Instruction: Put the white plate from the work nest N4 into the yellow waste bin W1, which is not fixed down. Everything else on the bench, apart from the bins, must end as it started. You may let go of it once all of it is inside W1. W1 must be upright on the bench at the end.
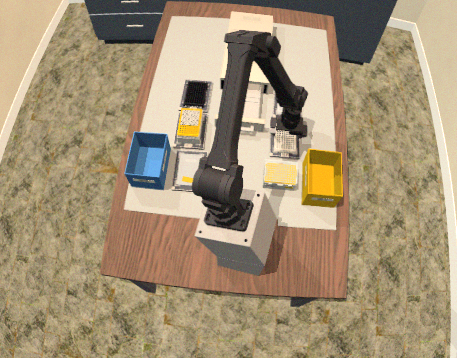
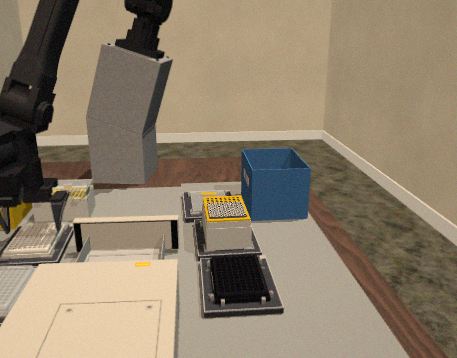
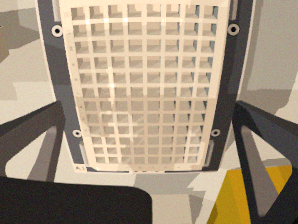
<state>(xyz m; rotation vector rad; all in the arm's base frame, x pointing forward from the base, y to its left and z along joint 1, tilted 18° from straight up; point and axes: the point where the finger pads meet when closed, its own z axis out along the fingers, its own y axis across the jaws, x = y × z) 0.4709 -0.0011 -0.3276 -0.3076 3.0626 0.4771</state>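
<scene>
My gripper is now 2 cm above the white plate. From my hand the other things lie so: clear plate 18 cm ahead, 3 cm to the left, 2 cm below; yellow waste bin 17 cm to the right, 15 cm behind; dark nest 4 cm below.
</scene>
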